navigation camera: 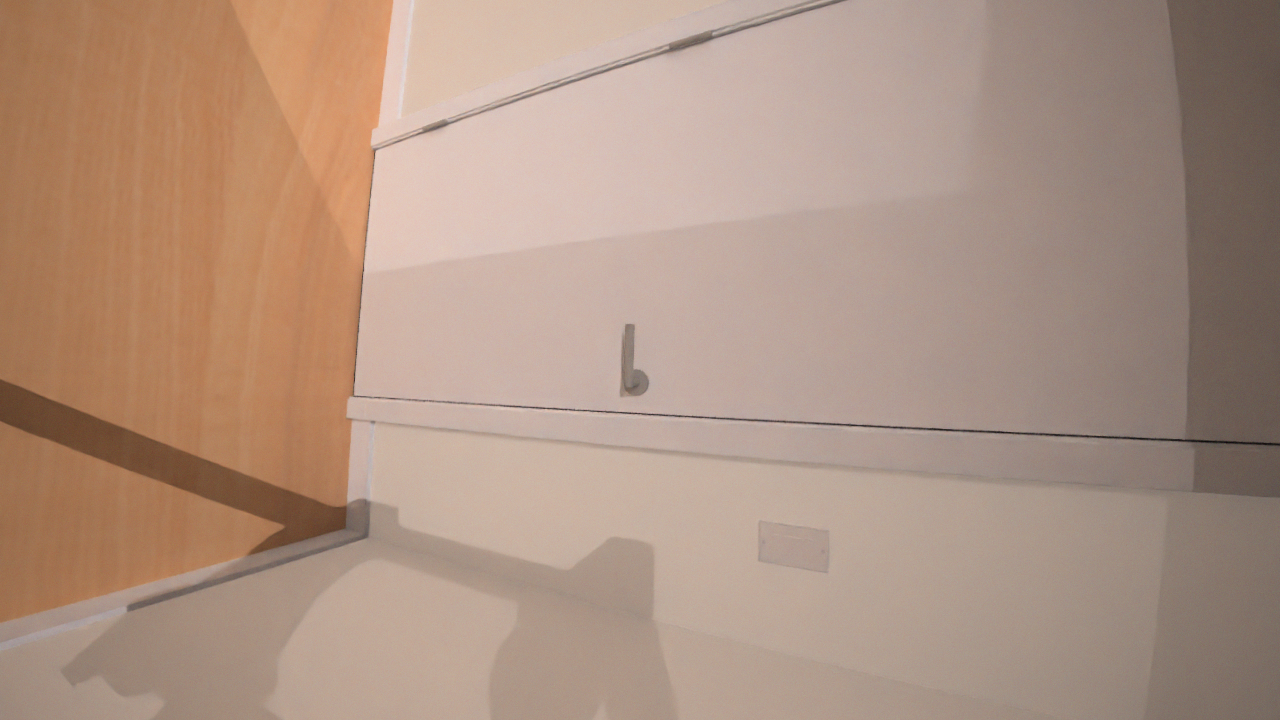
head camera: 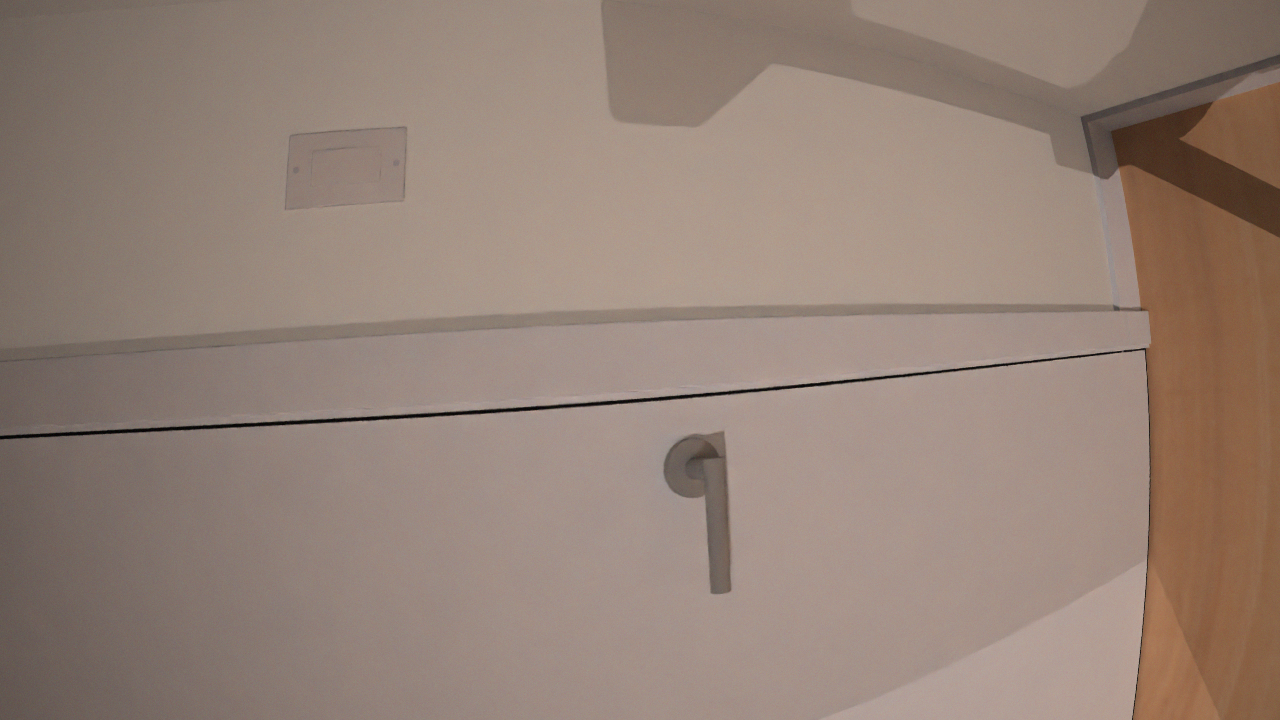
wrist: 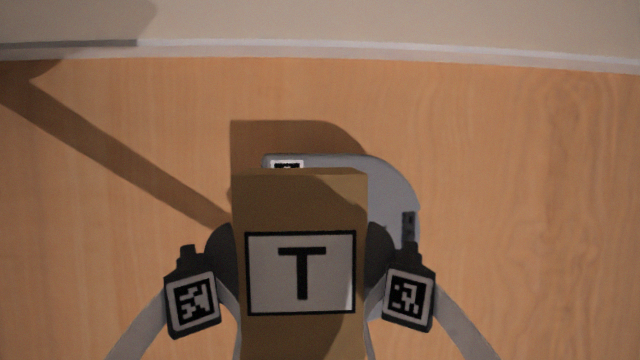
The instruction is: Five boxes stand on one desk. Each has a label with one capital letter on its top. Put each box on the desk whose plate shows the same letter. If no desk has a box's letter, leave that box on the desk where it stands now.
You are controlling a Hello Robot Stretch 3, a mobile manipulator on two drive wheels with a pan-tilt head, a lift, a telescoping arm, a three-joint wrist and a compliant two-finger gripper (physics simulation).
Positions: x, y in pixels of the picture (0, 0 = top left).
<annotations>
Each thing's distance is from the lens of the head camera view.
white door (head camera: 947, 508): 1.01 m
wall (head camera: 560, 169): 0.80 m
The marked spots on the wall and the white door are 0.56 m apart.
</annotations>
